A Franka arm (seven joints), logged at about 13 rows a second.
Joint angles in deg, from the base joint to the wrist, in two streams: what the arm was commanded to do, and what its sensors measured. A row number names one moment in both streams.
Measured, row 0:
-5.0 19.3 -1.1 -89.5 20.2 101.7 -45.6
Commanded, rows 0 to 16:
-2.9 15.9 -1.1 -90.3 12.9 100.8 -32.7
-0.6 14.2 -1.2 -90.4 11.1 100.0 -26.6
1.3 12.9 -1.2 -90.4 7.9 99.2 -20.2
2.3 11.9 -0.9 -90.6 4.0 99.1 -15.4
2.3 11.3 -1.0 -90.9 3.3 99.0 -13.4
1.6 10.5 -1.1 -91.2 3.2 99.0 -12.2
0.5 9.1 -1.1 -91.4 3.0 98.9 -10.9
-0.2 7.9 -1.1 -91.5 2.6 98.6 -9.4
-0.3 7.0 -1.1 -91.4 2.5 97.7 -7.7
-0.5 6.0 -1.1 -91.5 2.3 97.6 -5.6
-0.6 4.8 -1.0 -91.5 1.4 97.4 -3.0
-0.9 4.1 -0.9 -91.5 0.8 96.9 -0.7
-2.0 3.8 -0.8 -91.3 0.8 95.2 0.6
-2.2 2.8 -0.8 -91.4 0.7 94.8 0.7
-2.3 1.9 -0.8 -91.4 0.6 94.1 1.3
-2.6 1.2 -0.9 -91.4 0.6 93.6 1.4
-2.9 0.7 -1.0 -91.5 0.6 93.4 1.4
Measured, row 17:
-1.7 3.4 -1.7 -89.7 1.7 93.9 -0.1
